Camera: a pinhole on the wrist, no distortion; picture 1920 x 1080 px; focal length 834.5 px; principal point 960.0 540.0 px. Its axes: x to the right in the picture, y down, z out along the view. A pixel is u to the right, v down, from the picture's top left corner.
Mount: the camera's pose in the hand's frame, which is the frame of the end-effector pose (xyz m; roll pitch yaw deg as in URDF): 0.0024 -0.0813 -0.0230 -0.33 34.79 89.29
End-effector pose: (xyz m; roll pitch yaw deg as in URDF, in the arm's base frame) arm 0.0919 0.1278 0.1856 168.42 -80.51 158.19
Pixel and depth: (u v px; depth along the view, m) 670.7 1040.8 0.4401
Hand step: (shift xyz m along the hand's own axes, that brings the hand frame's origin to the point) -0.2627 0.0469 0.4242
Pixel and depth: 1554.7 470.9 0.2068
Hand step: 0.0213 0.1576 0.0628
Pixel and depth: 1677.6 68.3 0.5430
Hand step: 0.3148 0.6092 0.1580
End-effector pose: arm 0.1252 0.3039 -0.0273 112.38 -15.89 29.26
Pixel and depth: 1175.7 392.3 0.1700
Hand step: 0.0332 0.0515 0.0917
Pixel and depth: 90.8 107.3 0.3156
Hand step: 0.1631 -0.1727 0.4245
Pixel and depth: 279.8 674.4 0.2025
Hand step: -0.0316 -0.1010 0.2373
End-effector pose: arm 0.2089 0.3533 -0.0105 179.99 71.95 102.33
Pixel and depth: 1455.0 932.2 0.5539
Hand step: -0.2538 0.5069 0.2432
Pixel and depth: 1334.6 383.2 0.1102
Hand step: 0.0238 0.0220 0.0394
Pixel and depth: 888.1 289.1 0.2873
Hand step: 0.0889 0.0615 0.2275
